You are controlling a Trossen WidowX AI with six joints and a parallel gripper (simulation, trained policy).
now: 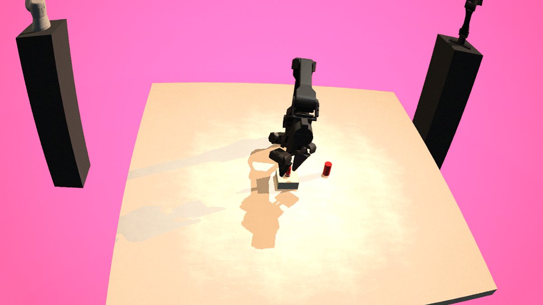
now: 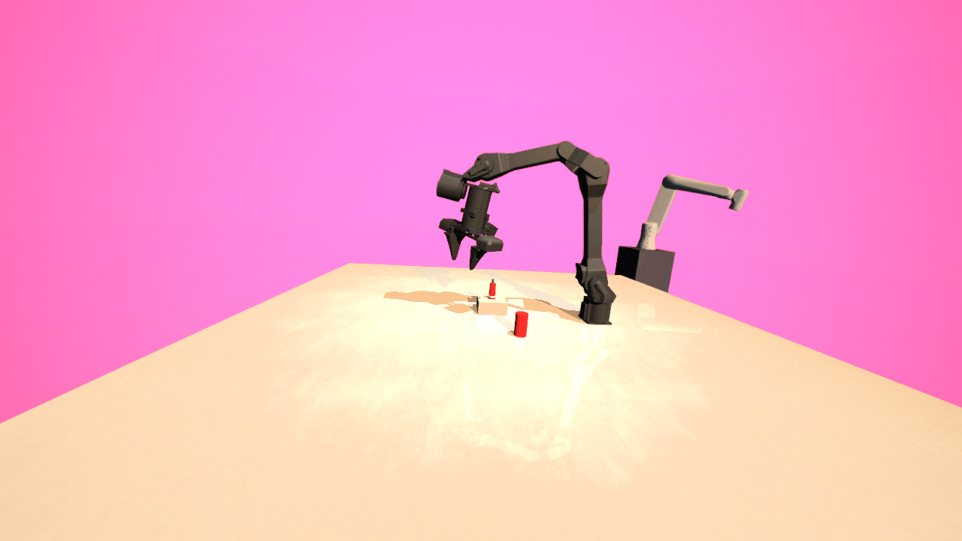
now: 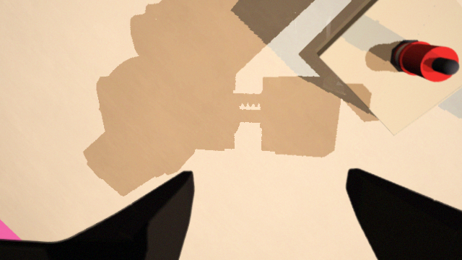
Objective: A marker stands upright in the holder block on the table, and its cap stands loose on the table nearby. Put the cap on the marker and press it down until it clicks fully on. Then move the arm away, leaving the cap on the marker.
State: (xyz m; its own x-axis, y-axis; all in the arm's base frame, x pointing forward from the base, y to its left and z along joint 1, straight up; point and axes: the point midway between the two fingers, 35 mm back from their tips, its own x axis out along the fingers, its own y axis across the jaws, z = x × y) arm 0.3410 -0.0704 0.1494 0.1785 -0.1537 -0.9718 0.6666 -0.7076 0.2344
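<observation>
My gripper tip is now 180 mm to the right of the red cap, 130 mm past it and 90 mm above it. Also, from my gripper tip: red marker 80 mm behind, 50 mm below, 20 mm to the left; then pale holder block 100 mm below, 80 mm behind, 20 mm to the left.
</observation>
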